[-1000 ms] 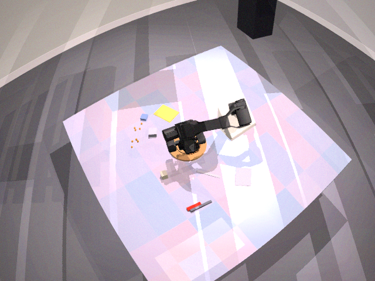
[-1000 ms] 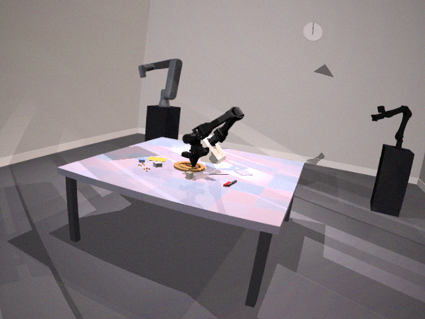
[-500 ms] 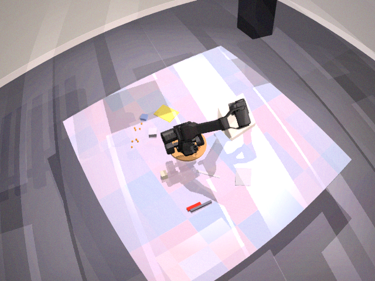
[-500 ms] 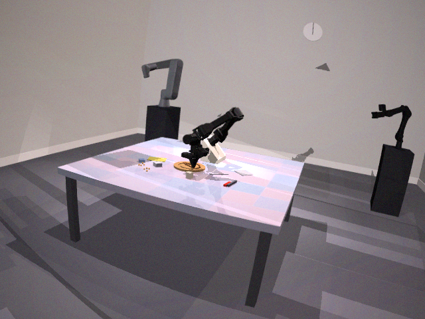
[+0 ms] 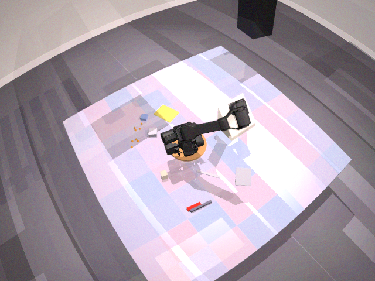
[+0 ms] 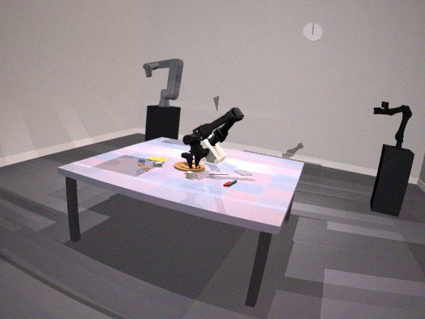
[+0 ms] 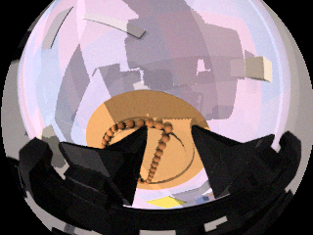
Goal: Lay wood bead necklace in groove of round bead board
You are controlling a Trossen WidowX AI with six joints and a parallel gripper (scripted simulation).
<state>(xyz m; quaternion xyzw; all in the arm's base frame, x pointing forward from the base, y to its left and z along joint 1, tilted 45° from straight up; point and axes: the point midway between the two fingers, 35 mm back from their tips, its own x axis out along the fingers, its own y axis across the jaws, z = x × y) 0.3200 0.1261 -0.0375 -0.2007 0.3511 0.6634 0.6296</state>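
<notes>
Now: the round bead board 40 mm behind my gripper tip, 50 mm to the right of it and 10 mm below it. From my gripper tip the other things lie so: cream cube: 150 mm ahead, 60 mm to the left; then white block: 90 mm ahead, 210 mm to the right; then thin rod: 50 mm behind, 150 mm to the left, 10 mm below.
</notes>
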